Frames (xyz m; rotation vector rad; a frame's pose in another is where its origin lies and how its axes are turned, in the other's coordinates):
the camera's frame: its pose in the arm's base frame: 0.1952 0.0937 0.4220 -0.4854 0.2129 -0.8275
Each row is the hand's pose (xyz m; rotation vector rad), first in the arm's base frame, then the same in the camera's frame.
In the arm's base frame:
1: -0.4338 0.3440 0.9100 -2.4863 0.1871 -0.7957
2: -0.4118 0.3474 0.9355 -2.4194 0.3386 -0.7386
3: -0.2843 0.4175 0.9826 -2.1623 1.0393 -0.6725
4: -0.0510 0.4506 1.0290 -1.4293 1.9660 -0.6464
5: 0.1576 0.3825 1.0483 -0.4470 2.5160 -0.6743
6: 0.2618 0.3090 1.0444 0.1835 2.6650 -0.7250
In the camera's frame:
1: -0.6022 -0.5068 0.2775 -1.7539 -0.6153 -0.5492
2: -0.5900 -0.5030 0.3088 -1.7553 -0.4971 -0.4466
3: -0.5576 -0.4026 0.4195 -1.8007 0.1123 -0.2087
4: -0.4274 -0.2541 0.5561 -1.5846 1.0943 0.0584
5: -0.2379 -0.1666 0.6267 -1.0597 1.9318 0.1937
6: -0.1138 -0.1389 0.6371 -0.6453 2.3366 0.1919

